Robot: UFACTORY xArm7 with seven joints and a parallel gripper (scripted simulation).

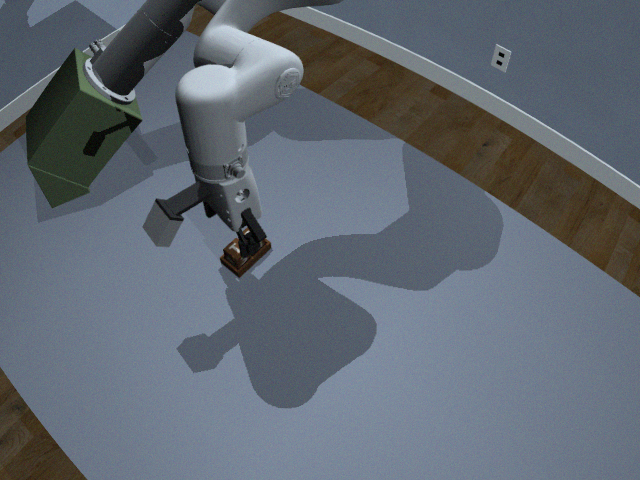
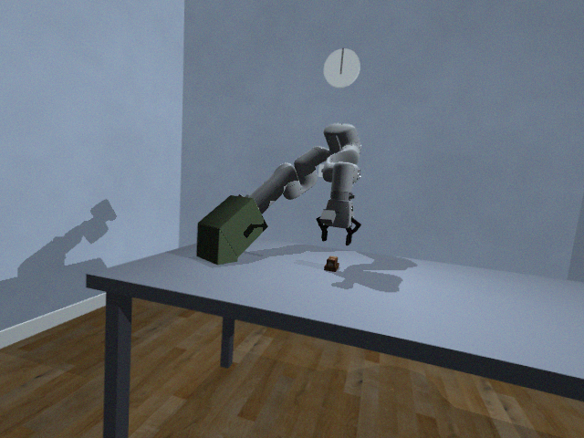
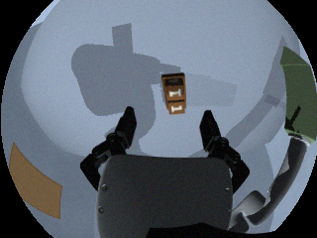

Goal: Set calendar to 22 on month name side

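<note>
Right now the brown cube is 9 cm below my hand, 4 cm to the left of it and 1 cm behind it. The rest, counted from my hand: brown tray (11 cm below, 2 cm to the left, 1 cm behind).
</note>
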